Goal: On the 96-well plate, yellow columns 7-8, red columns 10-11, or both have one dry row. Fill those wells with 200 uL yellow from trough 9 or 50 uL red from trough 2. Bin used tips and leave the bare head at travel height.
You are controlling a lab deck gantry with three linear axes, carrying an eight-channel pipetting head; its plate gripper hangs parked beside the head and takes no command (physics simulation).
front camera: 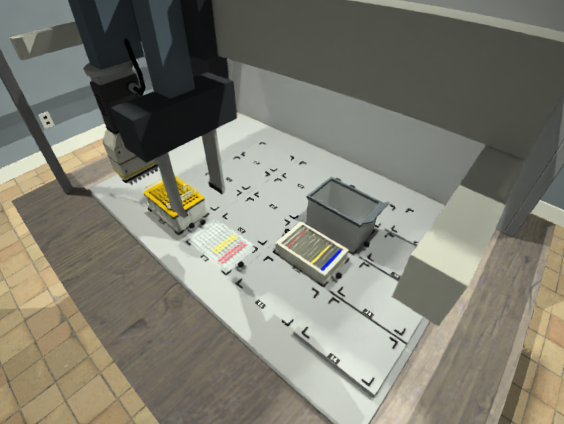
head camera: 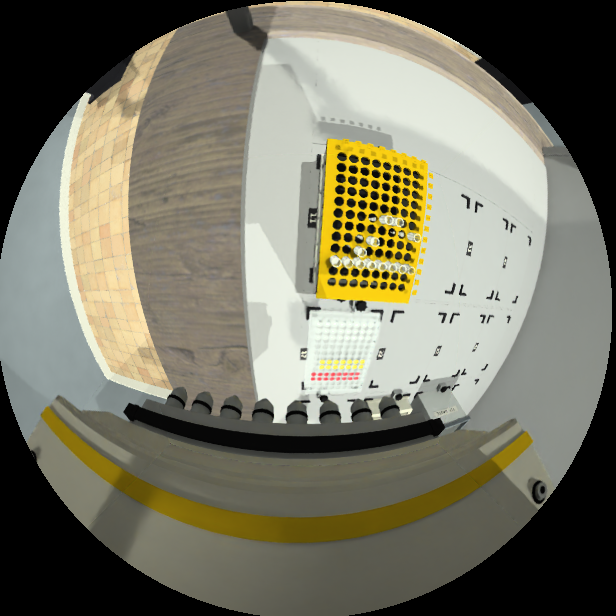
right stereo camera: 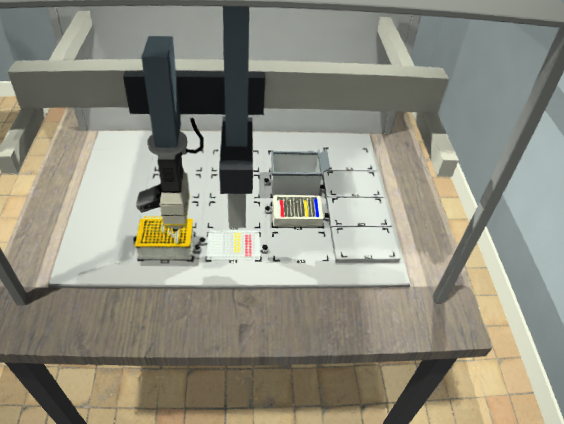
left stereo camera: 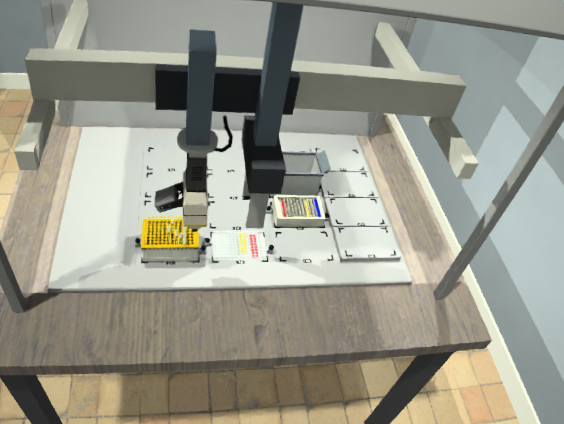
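The bare pipetting head (front camera: 131, 162) (left stereo camera: 195, 210) (right stereo camera: 174, 210) hangs above and behind the yellow tip rack (front camera: 163, 220) (head camera: 367, 294) (left stereo camera: 170, 254) (right stereo camera: 165, 251); its nozzles (head camera: 295, 411) carry no tips. The rack holds one full line of clear tips and several scattered ones. The 96-well plate (front camera: 209, 237) (head camera: 344, 339) (left stereo camera: 225, 245) (right stereo camera: 220, 244) shows yellow and red columns; yellow's front-edge row looks dry, red looks full. The trough reservoir (front camera: 300, 262) (left stereo camera: 300, 221) (right stereo camera: 298, 221) has red, yellow and blue strips. My parked gripper (front camera: 200, 204) is open and empty, its fingers apart.
The grey waste bin (front camera: 327, 225) (head camera: 445, 410) (left stereo camera: 300, 183) (right stereo camera: 295, 185) stands behind the reservoir, taller than it. The parked gripper's long fingers hang low behind the plate, beside the head. The gantry beam (left stereo camera: 375, 90) (right stereo camera: 345, 90) spans the deck.
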